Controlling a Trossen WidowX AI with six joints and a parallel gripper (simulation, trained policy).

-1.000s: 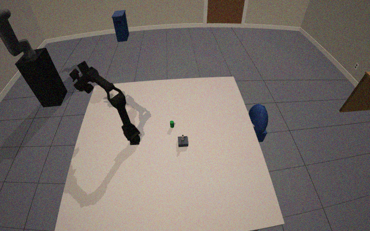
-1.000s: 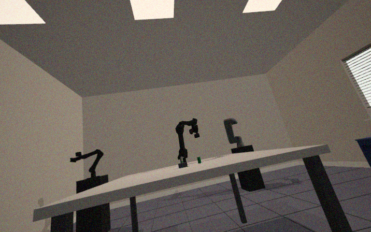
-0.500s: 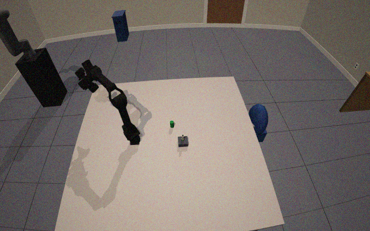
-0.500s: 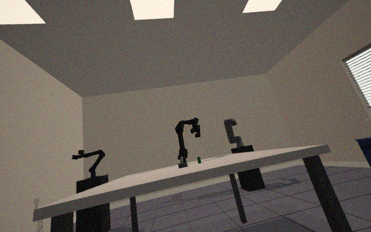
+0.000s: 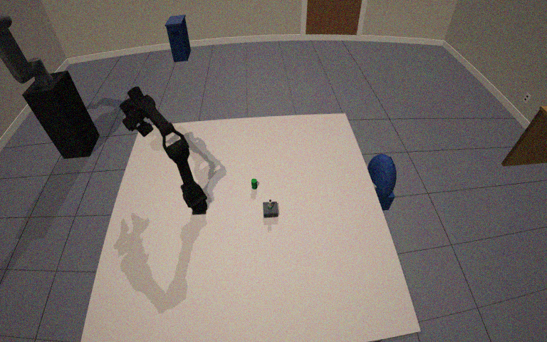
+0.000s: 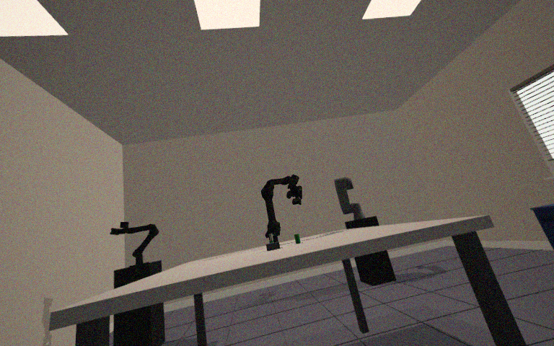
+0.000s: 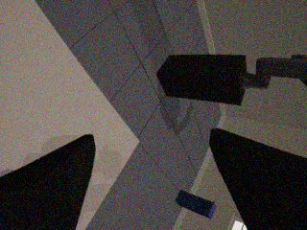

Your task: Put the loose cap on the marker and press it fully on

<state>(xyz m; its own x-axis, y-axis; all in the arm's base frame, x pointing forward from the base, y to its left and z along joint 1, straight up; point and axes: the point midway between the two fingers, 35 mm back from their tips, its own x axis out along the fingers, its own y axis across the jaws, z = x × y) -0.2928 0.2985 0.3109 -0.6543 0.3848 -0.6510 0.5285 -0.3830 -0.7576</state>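
Now: the green cap 580 mm ahead of my gripper tip, 200 mm to the right of it and 260 mm below it. From my gripper tip the other things lie so: dark grey holder block (640 mm ahead, 350 mm to the right, 270 mm below).
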